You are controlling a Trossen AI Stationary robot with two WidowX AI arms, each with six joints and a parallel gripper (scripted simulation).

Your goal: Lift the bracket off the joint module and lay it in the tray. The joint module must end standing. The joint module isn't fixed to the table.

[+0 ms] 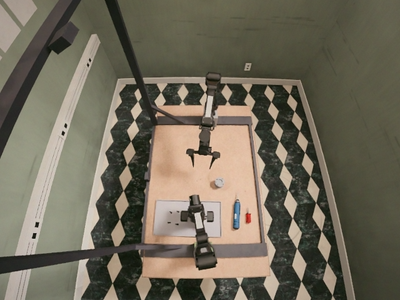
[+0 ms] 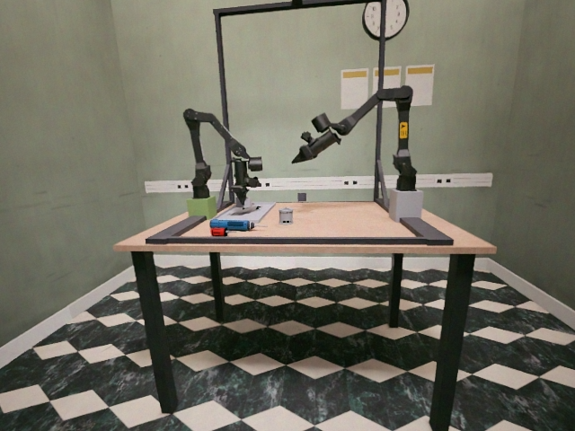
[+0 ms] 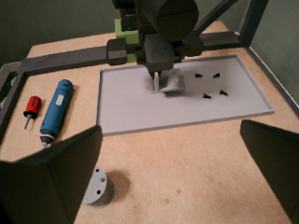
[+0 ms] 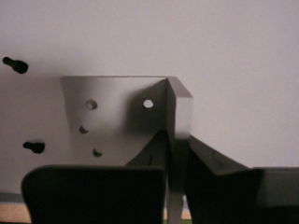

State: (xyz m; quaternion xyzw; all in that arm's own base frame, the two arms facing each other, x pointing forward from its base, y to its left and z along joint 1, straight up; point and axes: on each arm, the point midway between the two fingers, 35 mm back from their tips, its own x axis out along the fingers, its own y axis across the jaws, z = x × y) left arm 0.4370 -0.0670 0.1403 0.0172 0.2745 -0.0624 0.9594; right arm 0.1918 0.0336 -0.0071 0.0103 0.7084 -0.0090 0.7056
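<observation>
Now: right hand 60 mm past the flat grey tray and 80 mm above it. Round my right hand: small red tool: 320 mm ahead, 30 mm to the left, 70 mm below; then grey angle bracket: 30 mm behind, 30 mm below; then joint module: 130 mm ahead, 230 mm to the left, 60 mm below.
</observation>
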